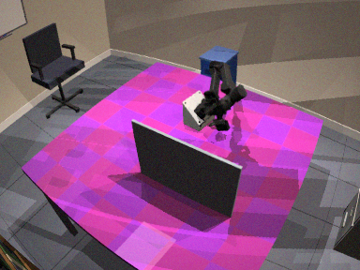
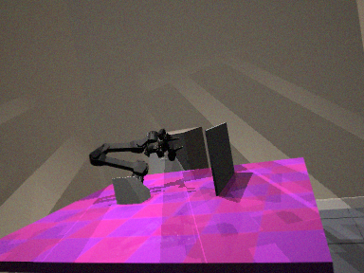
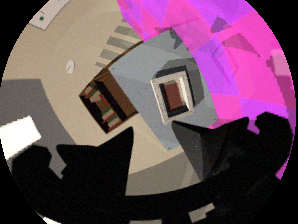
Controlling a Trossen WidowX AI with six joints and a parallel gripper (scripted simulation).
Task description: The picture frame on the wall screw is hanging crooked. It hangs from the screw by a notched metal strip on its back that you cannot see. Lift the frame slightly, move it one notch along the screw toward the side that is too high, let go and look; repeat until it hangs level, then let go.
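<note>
Right now the picture frame is 190 mm ahead of my gripper tip, 20 mm to the left of it and 90 mm below it. Round my gripper tip: grey wall panel 200 mm ahead, 20 mm to the left, 100 mm below.
</note>
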